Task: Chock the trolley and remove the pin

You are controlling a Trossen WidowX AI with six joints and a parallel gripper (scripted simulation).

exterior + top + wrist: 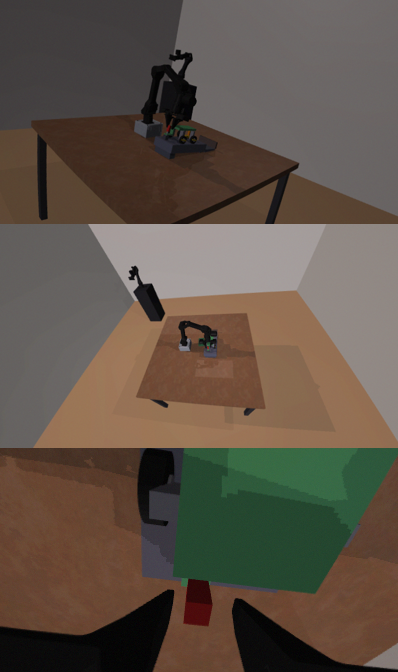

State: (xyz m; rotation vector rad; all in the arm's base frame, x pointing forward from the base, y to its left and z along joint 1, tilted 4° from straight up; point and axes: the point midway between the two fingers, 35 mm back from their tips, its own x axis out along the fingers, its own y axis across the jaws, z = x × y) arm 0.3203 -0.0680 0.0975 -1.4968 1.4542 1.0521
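The stop pin is 20 mm below my gripper tip and 10 mm to the right of it. From my gripper tip the other things lie so: yellow-orange chock 190 mm to the left, 70 mm below, 40 mm behind; grey ramp 100 mm to the left, 100 mm below, 10 mm ahead; trolley 100 mm to the left, 40 mm below, 10 mm ahead.
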